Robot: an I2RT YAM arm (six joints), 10 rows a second.
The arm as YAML. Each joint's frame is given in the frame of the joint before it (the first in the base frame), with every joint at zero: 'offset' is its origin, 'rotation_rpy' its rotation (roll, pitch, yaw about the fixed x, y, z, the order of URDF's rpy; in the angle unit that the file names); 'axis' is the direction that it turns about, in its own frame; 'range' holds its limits. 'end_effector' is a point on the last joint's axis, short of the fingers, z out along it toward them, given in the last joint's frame.
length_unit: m
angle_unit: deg
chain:
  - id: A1
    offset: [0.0, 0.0, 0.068]
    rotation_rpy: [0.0, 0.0, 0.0]
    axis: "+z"
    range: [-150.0, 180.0]
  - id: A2
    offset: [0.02, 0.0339, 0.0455]
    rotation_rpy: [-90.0, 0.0, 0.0]
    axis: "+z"
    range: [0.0, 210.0]
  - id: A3
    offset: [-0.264, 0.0, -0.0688]
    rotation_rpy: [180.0, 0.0, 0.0]
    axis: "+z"
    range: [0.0, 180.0]
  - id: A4
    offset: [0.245, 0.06, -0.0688]
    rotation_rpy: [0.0, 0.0, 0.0]
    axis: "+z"
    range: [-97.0, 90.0]
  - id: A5
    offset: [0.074, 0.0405, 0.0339]
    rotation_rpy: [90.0, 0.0, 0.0]
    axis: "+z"
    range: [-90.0, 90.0]
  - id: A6
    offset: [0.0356, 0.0, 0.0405]
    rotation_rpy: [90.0, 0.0, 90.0]
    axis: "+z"
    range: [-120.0, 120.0]
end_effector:
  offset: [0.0, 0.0, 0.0]
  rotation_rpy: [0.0, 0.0, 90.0]
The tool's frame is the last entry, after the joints.
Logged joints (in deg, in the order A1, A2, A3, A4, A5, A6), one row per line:
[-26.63 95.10 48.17 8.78 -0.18 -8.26]
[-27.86 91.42 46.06 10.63 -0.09 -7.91]
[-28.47 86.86 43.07 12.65 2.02 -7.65]
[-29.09 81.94 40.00 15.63 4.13 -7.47]
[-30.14 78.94 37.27 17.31 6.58 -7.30]
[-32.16 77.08 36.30 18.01 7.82 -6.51]
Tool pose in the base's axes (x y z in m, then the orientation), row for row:
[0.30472 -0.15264 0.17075 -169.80 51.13 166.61]
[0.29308 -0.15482 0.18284 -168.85 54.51 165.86]
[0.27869 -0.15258 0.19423 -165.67 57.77 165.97]
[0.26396 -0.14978 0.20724 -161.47 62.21 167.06]
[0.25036 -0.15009 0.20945 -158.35 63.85 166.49]
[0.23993 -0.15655 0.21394 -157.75 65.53 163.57]
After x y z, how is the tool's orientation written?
As angles about the fixed x, y, z axes (roll, pitch, yaw), in degrees.
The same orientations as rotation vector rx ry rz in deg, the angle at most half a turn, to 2 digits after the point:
[20.54 127.66 -18.66]
[21.76 124.08 -20.16]
[23.37 120.44 -23.52]
[24.74 115.50 -27.05]
[27.29 113.24 -30.44]
[30.63 110.97 -32.73]

